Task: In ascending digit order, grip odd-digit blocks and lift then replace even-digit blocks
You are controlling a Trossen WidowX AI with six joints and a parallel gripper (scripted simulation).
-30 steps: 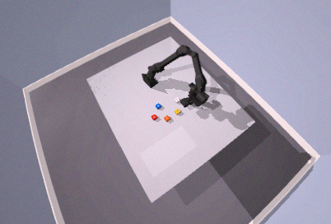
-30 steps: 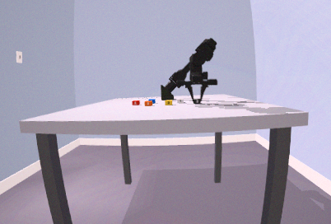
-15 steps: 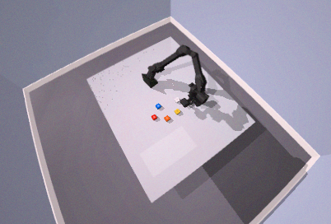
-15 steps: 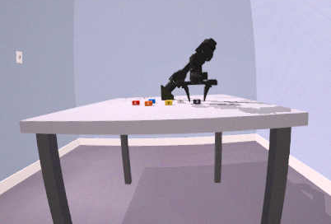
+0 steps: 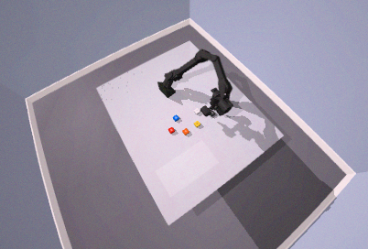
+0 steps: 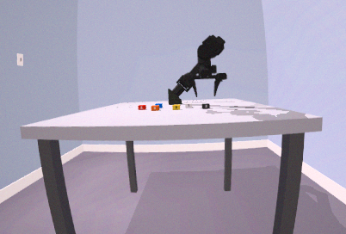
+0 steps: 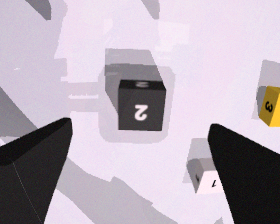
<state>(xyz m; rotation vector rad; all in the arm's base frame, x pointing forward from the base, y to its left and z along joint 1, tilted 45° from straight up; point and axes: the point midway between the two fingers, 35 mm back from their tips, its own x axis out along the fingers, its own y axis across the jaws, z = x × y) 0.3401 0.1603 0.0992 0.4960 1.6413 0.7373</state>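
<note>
Right now the black block is 4 cm below my gripper tip. Round my gripper tip: white block: 8 cm to the right, 7 cm behind, 4 cm below; then yellow block: 13 cm to the right, 4 cm below, 1 cm ahead; then orange block: 22 cm to the right, 4 cm below, 2 cm ahead.
</note>
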